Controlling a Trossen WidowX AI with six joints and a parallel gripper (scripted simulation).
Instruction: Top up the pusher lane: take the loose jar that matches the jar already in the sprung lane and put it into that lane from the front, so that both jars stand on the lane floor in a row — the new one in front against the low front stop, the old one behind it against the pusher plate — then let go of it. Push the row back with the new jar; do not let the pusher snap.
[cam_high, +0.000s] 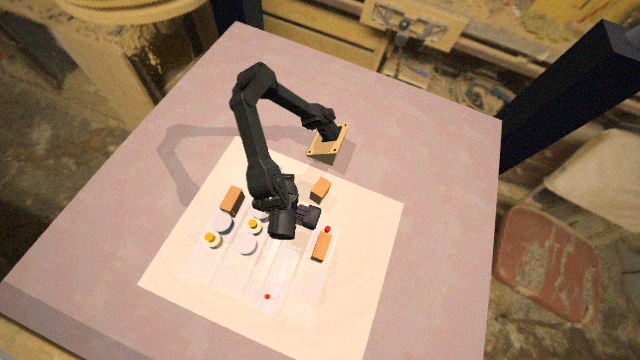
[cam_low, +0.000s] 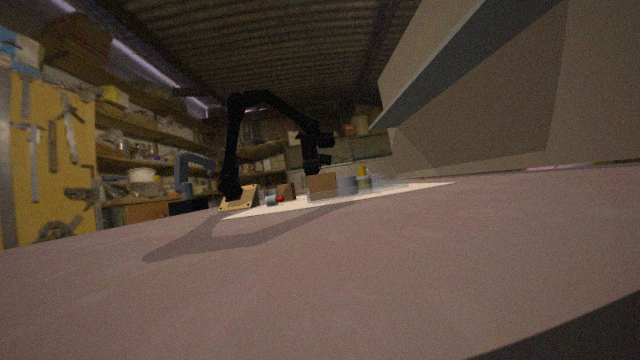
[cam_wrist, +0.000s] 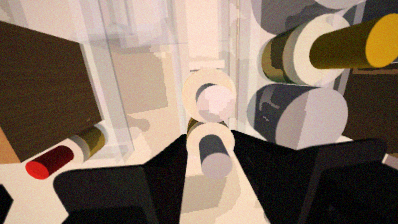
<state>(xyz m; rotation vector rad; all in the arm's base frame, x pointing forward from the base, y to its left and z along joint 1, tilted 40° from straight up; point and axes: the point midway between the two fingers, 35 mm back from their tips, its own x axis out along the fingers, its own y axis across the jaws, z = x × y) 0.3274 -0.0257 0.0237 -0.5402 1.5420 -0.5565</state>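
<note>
Right now the beige plate is 60 mm ahead of my gripper tip, 20 mm to the left of it and 30 mm below it.
</note>
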